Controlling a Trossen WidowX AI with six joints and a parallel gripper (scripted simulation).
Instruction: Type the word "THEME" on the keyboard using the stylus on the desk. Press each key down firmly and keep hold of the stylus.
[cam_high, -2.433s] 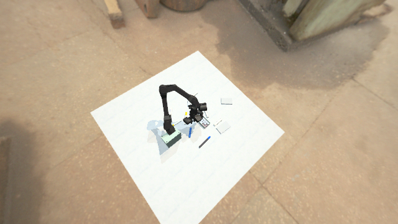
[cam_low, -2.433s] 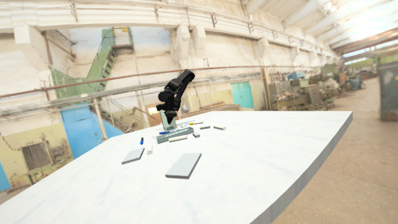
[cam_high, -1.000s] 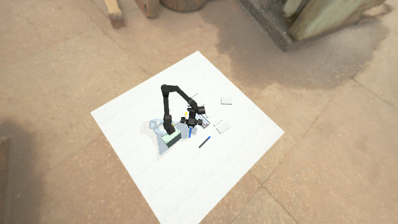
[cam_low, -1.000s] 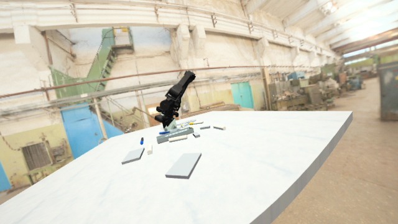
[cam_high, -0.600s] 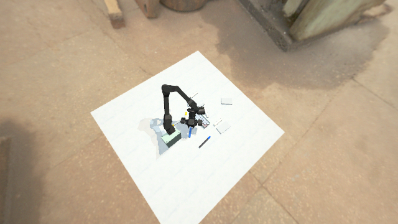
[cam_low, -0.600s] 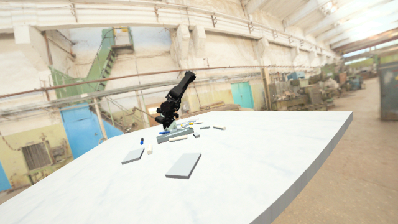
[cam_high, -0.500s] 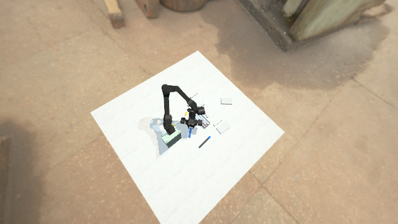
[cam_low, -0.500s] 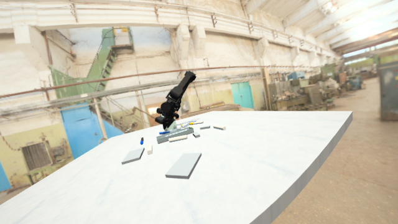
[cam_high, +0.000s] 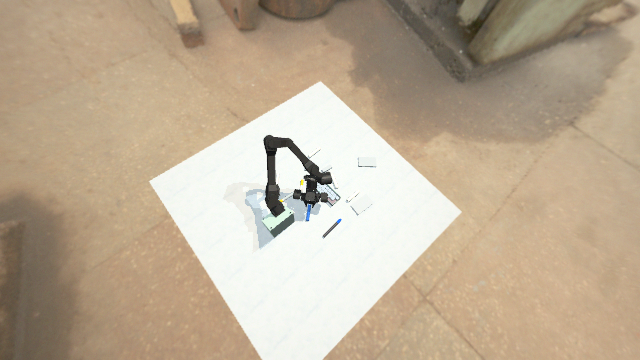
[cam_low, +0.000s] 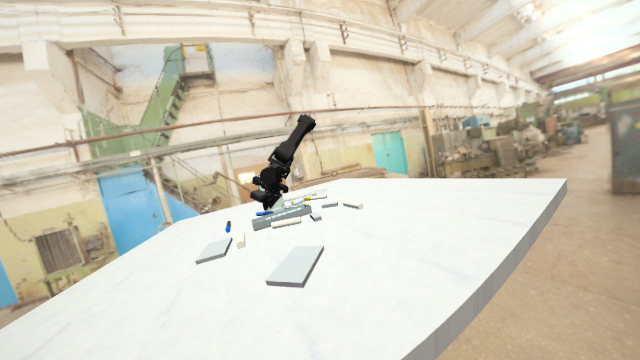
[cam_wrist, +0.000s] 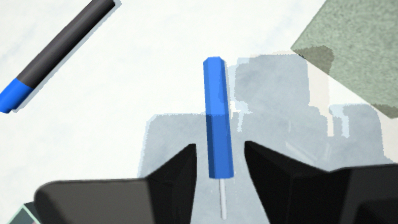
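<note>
My gripper tip is now 2 cm above the blue stylus. Also, from my gripper tip: grey block (22 cm to the left, 16 cm ahead, 2 cm below).
</note>
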